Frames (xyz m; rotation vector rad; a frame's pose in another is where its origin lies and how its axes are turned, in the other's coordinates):
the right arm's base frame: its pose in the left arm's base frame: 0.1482 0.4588 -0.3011 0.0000 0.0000 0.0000
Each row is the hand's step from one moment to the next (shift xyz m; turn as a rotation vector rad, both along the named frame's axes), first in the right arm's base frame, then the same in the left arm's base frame.
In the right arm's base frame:
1: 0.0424 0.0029 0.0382 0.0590 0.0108 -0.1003
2: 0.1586 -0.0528 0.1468 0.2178 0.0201 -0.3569
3: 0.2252 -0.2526 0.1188 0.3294 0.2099 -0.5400
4: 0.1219 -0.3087 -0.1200 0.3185 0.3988 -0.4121
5: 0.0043 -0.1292 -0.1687 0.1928 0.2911 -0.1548
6: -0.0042 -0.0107 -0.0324 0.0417 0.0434 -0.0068
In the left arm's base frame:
1: 0.0424 0.0029 0.0382 0.0590 0.0108 -0.1003
2: 0.1586 -0.0528 0.1468 0.2178 0.0201 -0.3569
3: 0.2252 -0.2526 0.1188 0.3294 0.2099 -0.5400
4: 0.1219 -0.3087 -0.1200 0.3185 0.3988 -0.4121
5: 0.0043 -0.1292 -0.1687 0.1928 0.2911 -0.1548
6: -0.0042 -0.0107 -0.0324 0.0417 0.0434 -0.0068

